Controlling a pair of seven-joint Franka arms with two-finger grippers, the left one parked.
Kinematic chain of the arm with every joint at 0, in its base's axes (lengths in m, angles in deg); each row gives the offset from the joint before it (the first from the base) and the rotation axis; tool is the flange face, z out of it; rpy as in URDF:
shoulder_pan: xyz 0 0 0.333 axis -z
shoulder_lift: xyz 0 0 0 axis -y
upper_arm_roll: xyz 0 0 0.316 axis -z
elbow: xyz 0.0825 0 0 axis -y
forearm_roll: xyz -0.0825 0 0.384 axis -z
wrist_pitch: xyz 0 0 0 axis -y
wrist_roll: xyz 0.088 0 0 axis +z
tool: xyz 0 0 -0.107 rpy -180 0 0
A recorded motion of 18 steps. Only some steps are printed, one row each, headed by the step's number.
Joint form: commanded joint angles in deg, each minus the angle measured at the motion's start. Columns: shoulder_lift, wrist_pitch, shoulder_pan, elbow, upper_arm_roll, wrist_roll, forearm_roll.
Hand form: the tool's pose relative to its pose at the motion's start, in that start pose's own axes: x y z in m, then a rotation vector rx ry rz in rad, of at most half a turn. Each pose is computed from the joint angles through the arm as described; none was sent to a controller.
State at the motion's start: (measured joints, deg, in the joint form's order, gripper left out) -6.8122 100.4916 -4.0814 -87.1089 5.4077 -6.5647 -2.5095
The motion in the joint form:
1: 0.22 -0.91 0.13 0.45 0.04 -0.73 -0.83
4: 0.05 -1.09 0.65 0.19 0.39 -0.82 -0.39
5: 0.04 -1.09 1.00 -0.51 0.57 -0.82 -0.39
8: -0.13 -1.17 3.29 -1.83 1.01 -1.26 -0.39
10: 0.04 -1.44 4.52 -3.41 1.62 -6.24 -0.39
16: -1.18 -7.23 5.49 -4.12 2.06 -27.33 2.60
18: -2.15 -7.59 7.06 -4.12 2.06 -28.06 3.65
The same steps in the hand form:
1: -0.0016 0.0005 -0.0049 0.0137 -0.0058 0.0177
4: -0.0006 0.0102 -0.0009 0.0023 -0.0145 0.0332
5: -0.0012 0.0160 0.0049 -0.0004 -0.0263 0.0429
8: -0.0008 0.0452 0.0167 -0.0089 -0.0510 0.0991
10: -0.0043 0.0650 0.0274 -0.0182 -0.0779 0.2191
16: -0.0146 0.0851 0.0526 -0.1265 -0.1879 0.6029
18: -0.0134 0.1034 0.0624 -0.1543 -0.2039 0.6397

